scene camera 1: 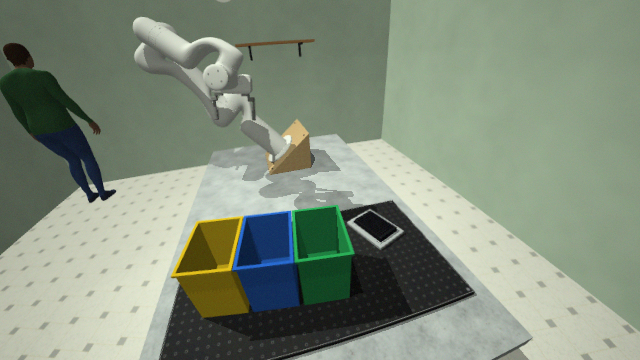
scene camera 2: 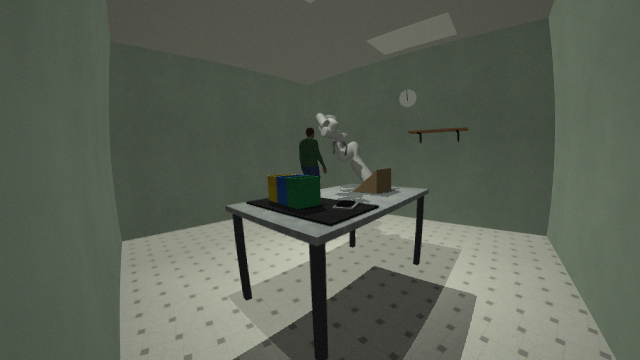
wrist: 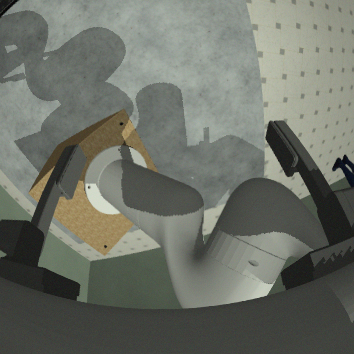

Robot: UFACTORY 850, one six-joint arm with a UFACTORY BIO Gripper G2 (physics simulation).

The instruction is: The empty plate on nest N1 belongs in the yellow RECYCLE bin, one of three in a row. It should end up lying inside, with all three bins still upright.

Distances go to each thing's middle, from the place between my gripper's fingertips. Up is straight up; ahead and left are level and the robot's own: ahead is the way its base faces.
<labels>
Right now the yellow recycle bin (scene camera 1: 204,270) is 580 mm ahead of my hand, 230 mm below it and 150 mm to the right of it. From my hand the other things lie so: green bin (scene camera 1: 322,249): 660 mm ahead, 230 mm below, 110 mm to the left; then blue bin (scene camera 1: 264,261): 620 mm ahead, 230 mm below, 20 mm to the right; then black plate (scene camera 1: 379,228): 570 mm ahead, 350 mm to the left, 300 mm below.
</labels>
